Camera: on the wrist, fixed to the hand. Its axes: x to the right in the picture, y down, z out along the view.
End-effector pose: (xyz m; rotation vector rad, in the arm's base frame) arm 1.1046 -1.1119 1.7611 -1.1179 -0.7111 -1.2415
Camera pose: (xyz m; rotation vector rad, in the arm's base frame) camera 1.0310 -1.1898 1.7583 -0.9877 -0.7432 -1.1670
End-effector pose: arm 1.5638 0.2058 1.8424 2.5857 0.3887 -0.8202
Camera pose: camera 1.5870 0.3031 1.8809 2.7297 0.3155 -0.8225
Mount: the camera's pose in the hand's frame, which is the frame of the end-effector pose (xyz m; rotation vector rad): 0.0090 -0.0661 -0.0839 0.1390 0.0333 0.0273
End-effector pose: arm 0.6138 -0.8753 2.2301 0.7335 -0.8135 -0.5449
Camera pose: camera 0.6759 -0.8923 2.1444 0.8557 -0.8351 -0.4537
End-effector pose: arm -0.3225 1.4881 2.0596 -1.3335 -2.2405 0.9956
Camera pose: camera -0.3172 1.5082 2.1648 -1.3137 -2.0927 1.1086
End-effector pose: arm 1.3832 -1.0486 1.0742 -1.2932 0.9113 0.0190
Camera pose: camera 1.3740 -1.1434 1.1234 -1.1550 0.9424 -0.0440
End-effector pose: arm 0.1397 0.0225 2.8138 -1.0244 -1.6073 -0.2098
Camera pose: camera 0.1532 -0.0653 2.8739 -0.9306 -1.5545 -0.0947
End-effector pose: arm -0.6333 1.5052 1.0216 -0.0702 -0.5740 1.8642
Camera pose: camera -0.5521 1.5596 0.9775 -0.0172 -0.4212 1.9209
